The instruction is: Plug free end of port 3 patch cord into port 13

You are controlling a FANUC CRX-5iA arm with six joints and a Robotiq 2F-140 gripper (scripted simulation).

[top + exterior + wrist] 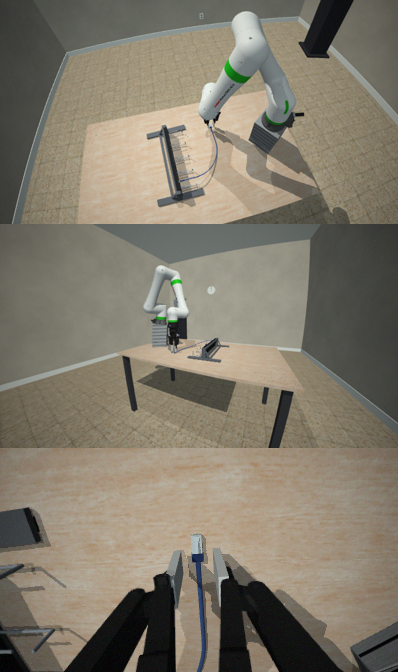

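Now: the free-end plug 1 cm to the right of my hand and 5 cm below it.
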